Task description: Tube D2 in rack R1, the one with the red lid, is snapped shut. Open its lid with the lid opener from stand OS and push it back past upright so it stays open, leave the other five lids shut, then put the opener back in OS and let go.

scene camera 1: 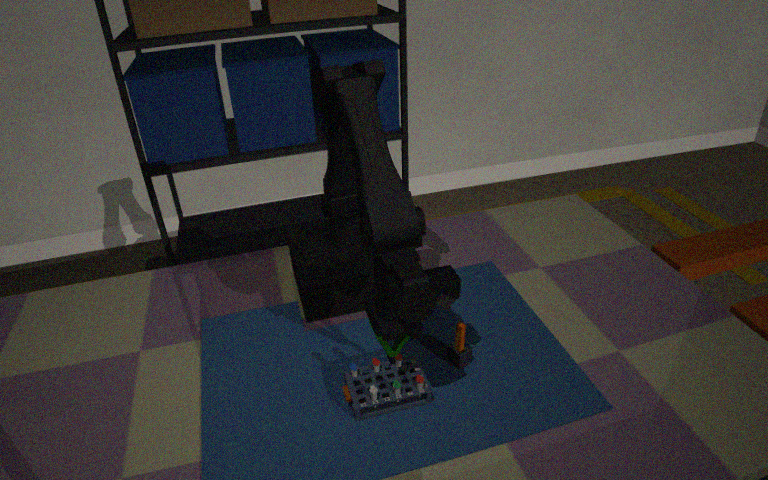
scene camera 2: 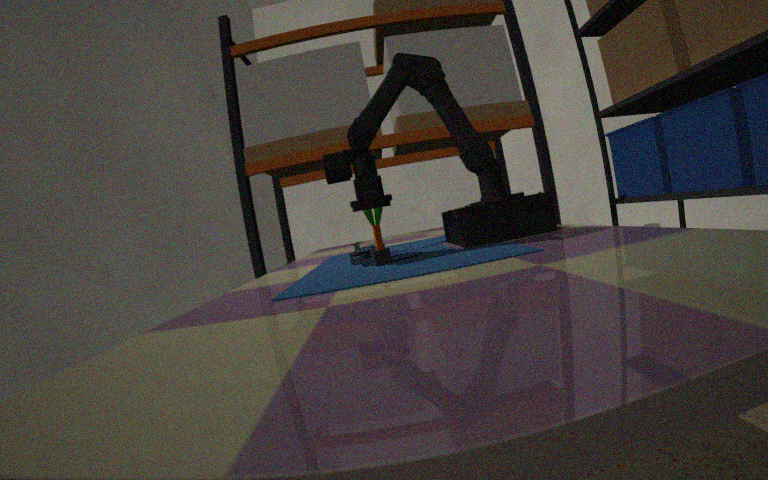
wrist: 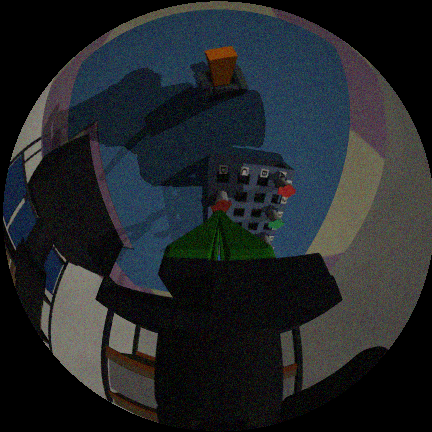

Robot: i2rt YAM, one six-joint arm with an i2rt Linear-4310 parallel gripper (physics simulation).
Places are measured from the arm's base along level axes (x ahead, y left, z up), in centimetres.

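Pixels of known places: gripper, fingertip midpoint: (scene camera 1: 392, 355) (wrist: 218, 216); arm's base, origin of the base link: (scene camera 1: 346, 243) (scene camera 2: 494, 202) (wrist: 49, 225).
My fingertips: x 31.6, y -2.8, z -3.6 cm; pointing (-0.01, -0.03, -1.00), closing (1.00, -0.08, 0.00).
Note:
For each thing: its middle in the pictures, then the offset to it from my fingertips. "pt": a spot on its surface instead. Level surfaces: height alone.
- Rack R1, body centre: (wrist: 244, 219) (scene camera 1: 384, 382) (scene camera 2: 368, 249) dx +2.8, dy -2.8, dz -2.6 cm
- red-lidded tube D2, body centre: (wrist: 220, 205) (scene camera 1: 397, 357) dx +0.2, dy +0.9, dz -0.5 cm
- orange lid opener, body centre: (wrist: 222, 72) (scene camera 1: 460, 341) (scene camera 2: 378, 243) dx +1.2, dy +12.4, dz -0.6 cm
- orange piece, surface spot: (scene camera 1: 347, 393) pt dx +2.3, dy -9.1, dz -2.8 cm
- blue mat, its level: dz -5.2 cm
Rack R1 (scene camera 1: 390, 405) (wrist: 215, 162) is a dark grid block holding small tubes with coloured lids. The red-lidded tube D2 (scene camera 1: 398, 358) (wrist: 221, 205) stands in the row nearest the arm, by the lettered edge; its lid looks down. My gripper (scene camera 1: 392, 356) (scene camera 2: 376, 224) (wrist: 218, 216) has green fingers, shut and empty, with tips close above and beside that lid; touch cannot be told. The orange lid opener (scene camera 1: 460, 336) (scene camera 2: 377, 238) (wrist: 221, 67) stands upright in dark stand OS (scene camera 1: 464, 357) (scene camera 2: 382, 257), apart from my fingers. Parts of the rack are hidden behind the fingers in the wrist view.
Other lids on the rack are blue (scene camera 1: 354, 367), red (scene camera 1: 376, 362), white (scene camera 1: 373, 389), green (scene camera 1: 397, 385) and red (scene camera 1: 419, 379). An orange piece (scene camera 1: 347, 393) is at the rack's left end. The rack and stand are on a blue mat (scene camera 1: 271, 396) (scene camera 2: 339, 277).

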